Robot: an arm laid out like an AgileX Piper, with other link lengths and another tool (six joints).
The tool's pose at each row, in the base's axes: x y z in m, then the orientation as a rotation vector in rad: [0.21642 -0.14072 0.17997 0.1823 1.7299 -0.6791]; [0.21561 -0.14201 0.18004 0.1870 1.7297 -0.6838]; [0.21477 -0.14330 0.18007 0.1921 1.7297 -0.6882]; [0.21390 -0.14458 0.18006 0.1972 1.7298 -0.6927]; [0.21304 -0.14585 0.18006 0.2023 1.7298 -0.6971]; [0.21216 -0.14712 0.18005 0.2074 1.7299 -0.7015]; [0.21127 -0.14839 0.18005 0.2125 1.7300 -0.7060]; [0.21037 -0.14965 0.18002 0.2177 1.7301 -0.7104]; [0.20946 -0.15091 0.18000 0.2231 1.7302 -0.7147]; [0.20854 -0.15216 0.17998 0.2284 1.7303 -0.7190]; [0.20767 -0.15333 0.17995 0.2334 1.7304 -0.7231]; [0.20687 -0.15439 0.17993 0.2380 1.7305 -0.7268]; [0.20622 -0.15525 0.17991 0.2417 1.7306 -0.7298]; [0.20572 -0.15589 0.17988 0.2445 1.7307 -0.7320]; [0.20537 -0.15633 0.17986 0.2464 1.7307 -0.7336]
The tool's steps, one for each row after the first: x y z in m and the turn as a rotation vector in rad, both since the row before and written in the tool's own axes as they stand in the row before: [0.00046 -0.00145 -0.00001 0.0056 0.0017 0.0003]; [0.00050 -0.00145 -0.00002 0.0055 0.0020 0.0006]; [0.00055 -0.00145 -0.00003 0.0056 0.0021 0.0005]; [0.00053 -0.00144 -0.00002 0.0055 0.0020 0.0006]; [0.00055 -0.00145 -0.00003 0.0055 0.0021 0.0006]; [0.00054 -0.00145 -0.00003 0.0056 0.0021 0.0005]; [0.00057 -0.00144 -0.00003 0.0055 0.0021 0.0006]; [0.00056 -0.00145 -0.00003 0.0056 0.0022 0.0008]; [0.00056 -0.00145 -0.00004 0.0055 0.0022 0.0008]; [0.00054 -0.00136 -0.00003 0.0052 0.0021 0.0007]; [0.00048 -0.00124 -0.00003 0.0048 0.0019 0.0007]; [0.00039 -0.00100 -0.00002 0.0038 0.0016 0.0005]; [0.00031 -0.00075 -0.00002 0.0029 0.0012 0.0004]; [0.00022 -0.00052 -0.00002 0.0020 0.0008 0.0002]
